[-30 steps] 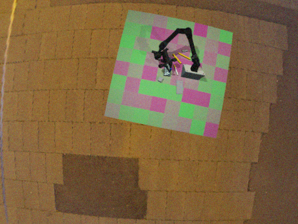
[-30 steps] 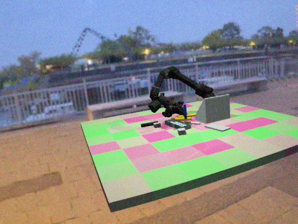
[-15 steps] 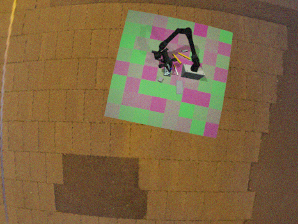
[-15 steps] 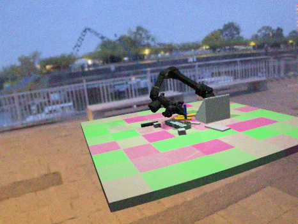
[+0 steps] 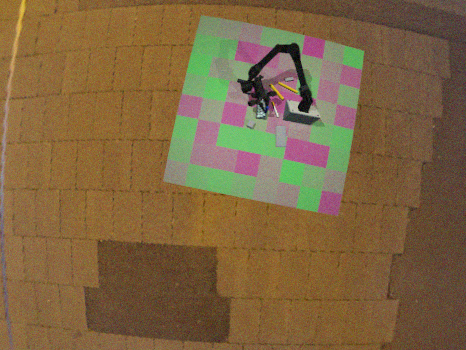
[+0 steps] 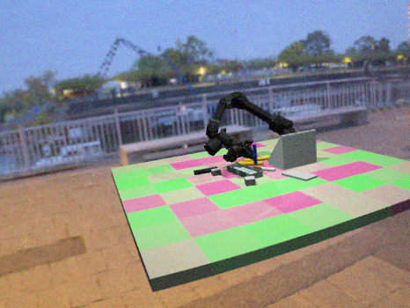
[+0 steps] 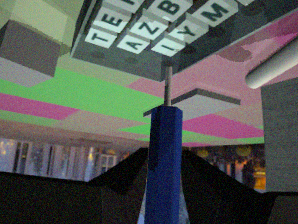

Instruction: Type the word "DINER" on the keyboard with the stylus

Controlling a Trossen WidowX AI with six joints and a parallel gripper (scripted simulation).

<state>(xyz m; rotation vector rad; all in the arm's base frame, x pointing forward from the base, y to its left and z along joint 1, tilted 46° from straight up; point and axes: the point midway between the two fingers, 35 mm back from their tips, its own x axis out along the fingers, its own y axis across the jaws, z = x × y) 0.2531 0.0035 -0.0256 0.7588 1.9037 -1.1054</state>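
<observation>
Now: gripper tip 10 mm above the blue stylus. The rest, counted from my gripper tip: flat grey slab: 150 mm behind, 130 mm to the left, 80 mm below; then white pen: 80 mm below, 70 mm to the right, 60 mm behind; then black bar: 210 mm to the right, 180 mm ahead, 70 mm below.
</observation>
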